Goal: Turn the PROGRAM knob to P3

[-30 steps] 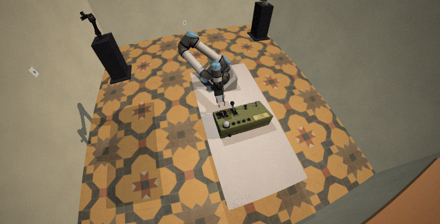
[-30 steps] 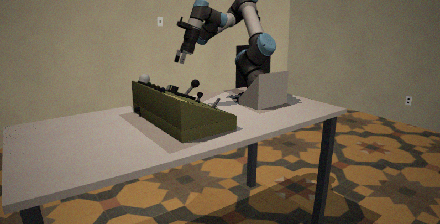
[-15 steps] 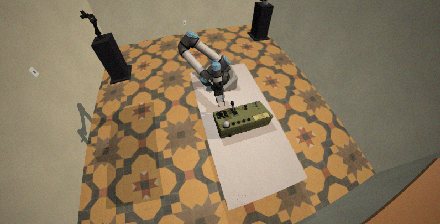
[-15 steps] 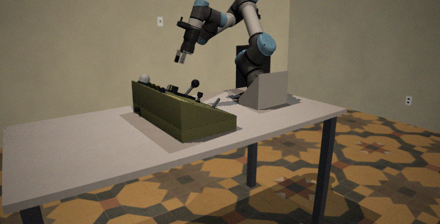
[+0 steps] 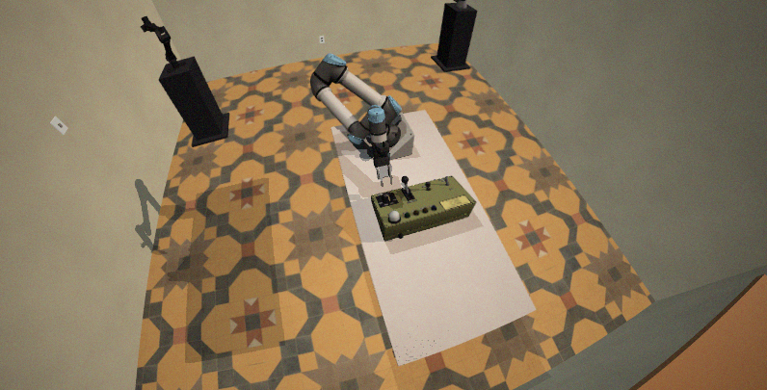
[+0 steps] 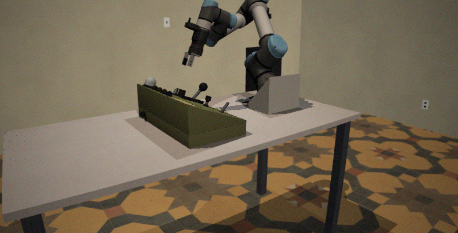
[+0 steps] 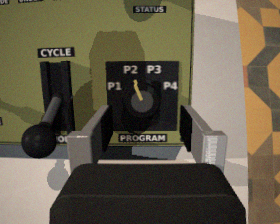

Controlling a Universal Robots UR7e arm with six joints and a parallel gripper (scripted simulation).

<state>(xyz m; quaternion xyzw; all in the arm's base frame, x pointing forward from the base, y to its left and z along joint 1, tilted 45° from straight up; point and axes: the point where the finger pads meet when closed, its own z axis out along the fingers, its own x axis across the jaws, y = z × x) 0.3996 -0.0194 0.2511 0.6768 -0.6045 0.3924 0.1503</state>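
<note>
Right now my hand is 13 cm above the ball-topped lever, 12 cm to the right of it and 2 cm short of it. From my hand the other things lie so: black mode knob 24 cm to the left, 14 cm below, 5 cm ahead; thin lever 36 cm to the left, 15 cm below, 5 cm ahead; olive console 18 cm to the left, 16 cm below, 8 cm ahead.
</note>
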